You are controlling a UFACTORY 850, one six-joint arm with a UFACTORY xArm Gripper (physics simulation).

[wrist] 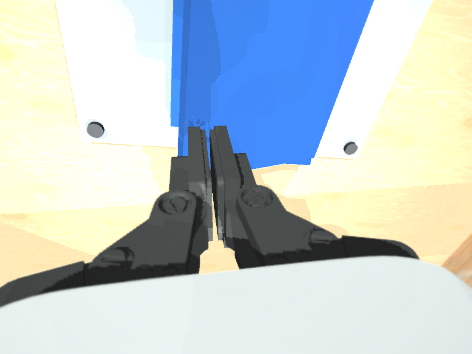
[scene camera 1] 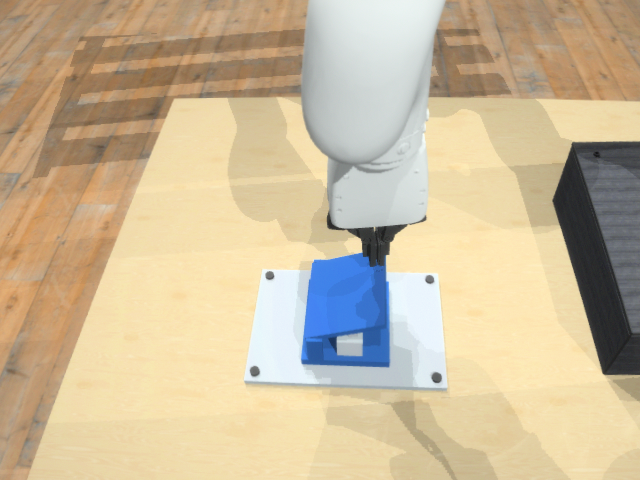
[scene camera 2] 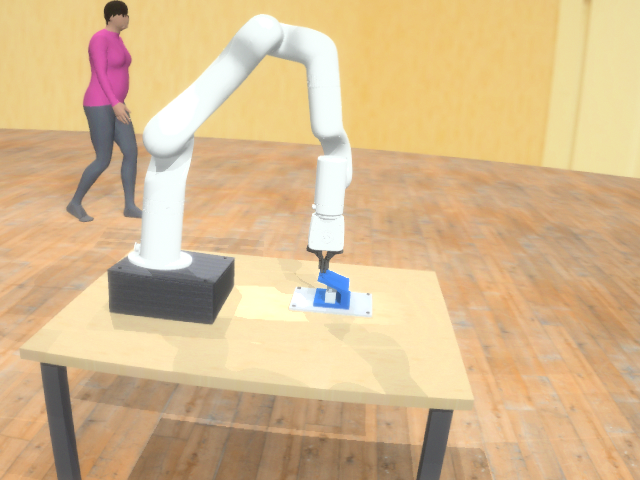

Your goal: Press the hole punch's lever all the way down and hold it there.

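Observation:
The hole punch's blue lever [scene camera 1: 343, 302] [scene camera 2: 336, 280] [wrist: 280, 75] is tilted, its raised end on the side toward the robot's base. Under it are the blue base [scene camera 1: 376, 353] [scene camera 2: 319, 299] and a white block [scene camera 1: 349, 345] [scene camera 2: 330, 296]; a gap shows between lever and base. The punch sits on a white plate [scene camera 1: 418, 330] [scene camera 2: 361, 304] [wrist: 125, 75]. My gripper [scene camera 1: 376, 262] [scene camera 2: 323, 269] [wrist: 207, 155] is shut and empty, pointing down. Its fingertips are at the top of the lever's raised end, near its back corner in scene camera 1, and appear to touch it. The exact contact is hard to see.
Dark round bolts stand at the white plate's corners. The black base box [scene camera 1: 589, 268] [scene camera 2: 160, 294] carrying the arm stands on the wooden table [scene camera 1: 155, 423] [scene camera 2: 289, 356]. A person [scene camera 2: 109, 72] in a pink top is on the floor behind the table in scene camera 2.

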